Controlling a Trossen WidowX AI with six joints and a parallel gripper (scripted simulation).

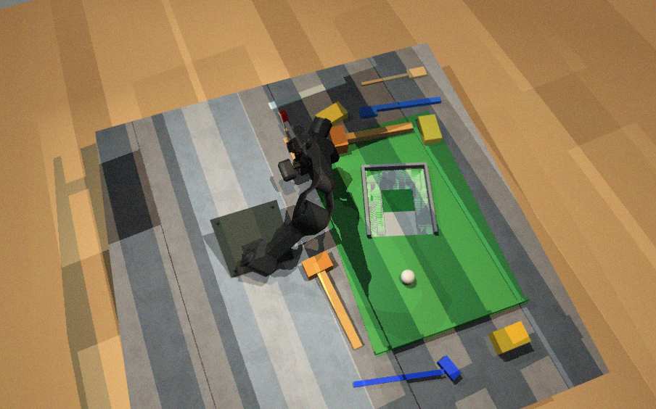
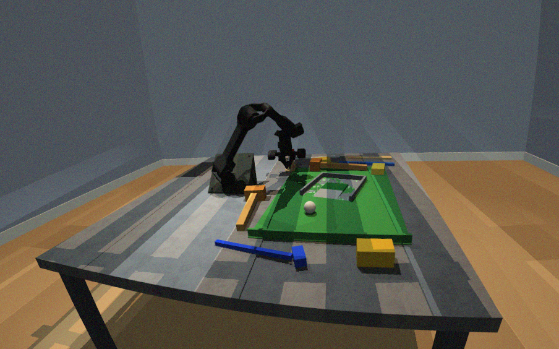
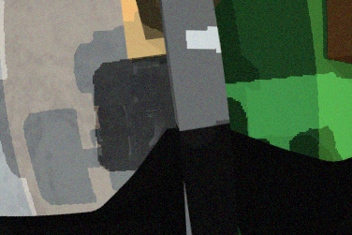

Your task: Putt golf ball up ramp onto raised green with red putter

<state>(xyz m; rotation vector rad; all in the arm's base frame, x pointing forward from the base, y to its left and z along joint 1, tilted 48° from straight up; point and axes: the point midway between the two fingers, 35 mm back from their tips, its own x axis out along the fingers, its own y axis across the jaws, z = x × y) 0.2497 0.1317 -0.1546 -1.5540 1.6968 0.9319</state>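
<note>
My gripper tip is now 80 mm to the right of the red putter, 30 mm below it and 10 mm past it. From my gripper tip the other things lie so: white golf ball 450 mm to the right, 140 mm ahead, 10 mm below; then green mat 280 mm to the right, 230 mm ahead, 30 mm below; then tan stand 100 mm to the left.
</note>
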